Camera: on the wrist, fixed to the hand. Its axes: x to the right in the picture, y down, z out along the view.
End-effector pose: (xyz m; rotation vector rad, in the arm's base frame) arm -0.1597 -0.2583 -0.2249 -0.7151 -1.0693 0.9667
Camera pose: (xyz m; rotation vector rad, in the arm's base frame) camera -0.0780 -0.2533 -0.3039 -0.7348 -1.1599 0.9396
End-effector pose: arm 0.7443 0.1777 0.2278 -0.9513 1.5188 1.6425
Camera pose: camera 0.7162 0.0712 0.2564 -0.9480 1.4199 1.7005
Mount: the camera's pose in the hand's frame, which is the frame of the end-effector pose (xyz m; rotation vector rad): -0.0124 0.0460 -0.1033 -0.0679 -0.0545 -0.0215
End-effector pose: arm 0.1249 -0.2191 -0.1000 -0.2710 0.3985 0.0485
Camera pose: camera 0.0700 -0.2026 -0.1983 -0.3402 0.3401 0.0483
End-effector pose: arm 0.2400 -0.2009 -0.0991 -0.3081 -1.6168 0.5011
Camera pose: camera 0.3392 -0.1529 -0.1272 -0.3299 -1.6909 0.4421
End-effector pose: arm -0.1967 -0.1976 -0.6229 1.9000 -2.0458 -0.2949
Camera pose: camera -0.1996 -0.1737 -0.5117 1.8941 -2.0242 -0.4205
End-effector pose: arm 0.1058 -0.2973 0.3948 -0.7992 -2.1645 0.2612
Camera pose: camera 0.2099 -0.2769 0.4358 -0.8149 -2.2421 0.2015
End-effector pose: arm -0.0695 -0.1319 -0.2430 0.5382 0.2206 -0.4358
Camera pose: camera -0.0688 -0.0366 -0.3052 0.4572 0.1883 -0.4617
